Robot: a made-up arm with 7 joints.
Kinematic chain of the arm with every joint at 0, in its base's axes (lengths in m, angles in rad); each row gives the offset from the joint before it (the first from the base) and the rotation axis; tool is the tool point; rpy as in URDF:
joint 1: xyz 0 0 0.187 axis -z
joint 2: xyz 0 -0.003 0.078 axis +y
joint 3: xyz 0 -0.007 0.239 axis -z
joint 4: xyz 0 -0.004 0.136 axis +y
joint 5: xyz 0 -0.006 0.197 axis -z
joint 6: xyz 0 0 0.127 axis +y
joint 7: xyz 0 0 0.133 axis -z
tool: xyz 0 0 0 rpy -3.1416 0 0
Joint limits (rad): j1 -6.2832..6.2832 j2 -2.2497..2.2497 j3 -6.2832..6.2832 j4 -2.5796..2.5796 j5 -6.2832..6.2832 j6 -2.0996..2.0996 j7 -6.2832..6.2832
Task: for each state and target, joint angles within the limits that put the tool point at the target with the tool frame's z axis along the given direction. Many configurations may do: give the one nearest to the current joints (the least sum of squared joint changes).
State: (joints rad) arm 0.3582 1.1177 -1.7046 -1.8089 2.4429 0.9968 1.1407
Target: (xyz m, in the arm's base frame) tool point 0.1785 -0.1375 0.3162 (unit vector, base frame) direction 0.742 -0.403 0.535
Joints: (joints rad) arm -0.4315 0.9725 -1.5196 -2.1017 3.0154 1.7983 1.1407
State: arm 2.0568 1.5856 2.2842 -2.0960 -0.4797 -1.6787 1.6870
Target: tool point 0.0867 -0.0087 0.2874 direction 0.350 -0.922 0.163
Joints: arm 1.8356 0.9998 1.7011 -2.5777 -0.2303 -1.2505 1.6870
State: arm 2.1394 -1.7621 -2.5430 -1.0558 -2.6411 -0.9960 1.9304
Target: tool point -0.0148 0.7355 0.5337 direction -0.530 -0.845 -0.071
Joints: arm 1.5808 -1.3648 -2.5028 -0.4819 -2.6939 -0.9674 1.9304
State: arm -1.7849 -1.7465 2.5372 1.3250 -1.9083 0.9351 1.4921
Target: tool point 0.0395 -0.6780 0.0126 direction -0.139 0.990 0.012
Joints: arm -1.2405 -1.6334 2.3986 1.0906 -2.6409 0.8575 1.4921
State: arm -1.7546 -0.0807 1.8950 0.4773 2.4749 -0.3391 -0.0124
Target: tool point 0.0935 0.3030 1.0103 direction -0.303 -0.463 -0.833
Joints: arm -2.0612 0.3129 1.6141 0.4856 2.4471 -0.0272 -0.0124
